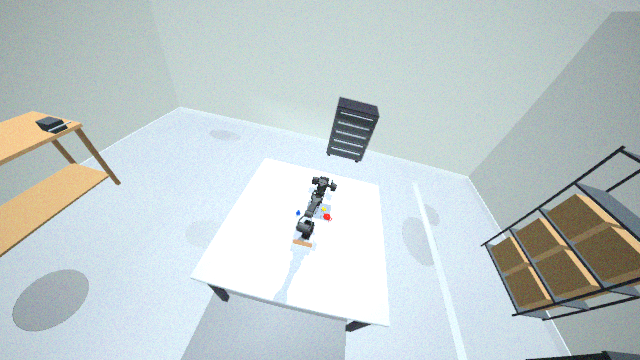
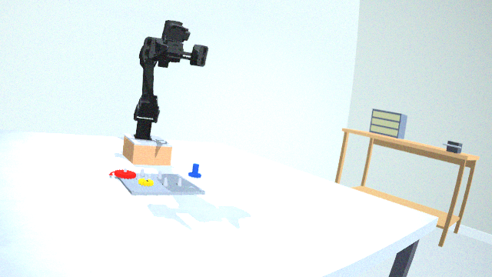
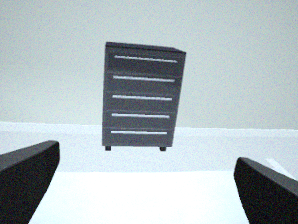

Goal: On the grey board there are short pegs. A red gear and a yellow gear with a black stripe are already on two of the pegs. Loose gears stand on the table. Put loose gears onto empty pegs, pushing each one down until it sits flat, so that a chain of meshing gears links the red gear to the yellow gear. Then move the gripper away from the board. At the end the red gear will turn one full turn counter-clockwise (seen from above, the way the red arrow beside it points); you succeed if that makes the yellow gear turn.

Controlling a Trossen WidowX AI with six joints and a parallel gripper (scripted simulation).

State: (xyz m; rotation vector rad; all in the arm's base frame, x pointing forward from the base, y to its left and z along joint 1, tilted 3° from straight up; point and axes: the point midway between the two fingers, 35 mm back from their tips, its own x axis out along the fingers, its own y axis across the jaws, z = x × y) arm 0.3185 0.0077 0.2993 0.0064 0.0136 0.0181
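My gripper tip is 340 mm above the blue gear, 160 mm past it and 140 mm to the right of it. Round my gripper tip: grey board 350 mm below, 50 mm behind, 10 mm to the right; then yellow gear 340 mm below, 50 mm to the right, 20 mm behind; then red gear 340 mm below, 100 mm to the right, 80 mm behind.
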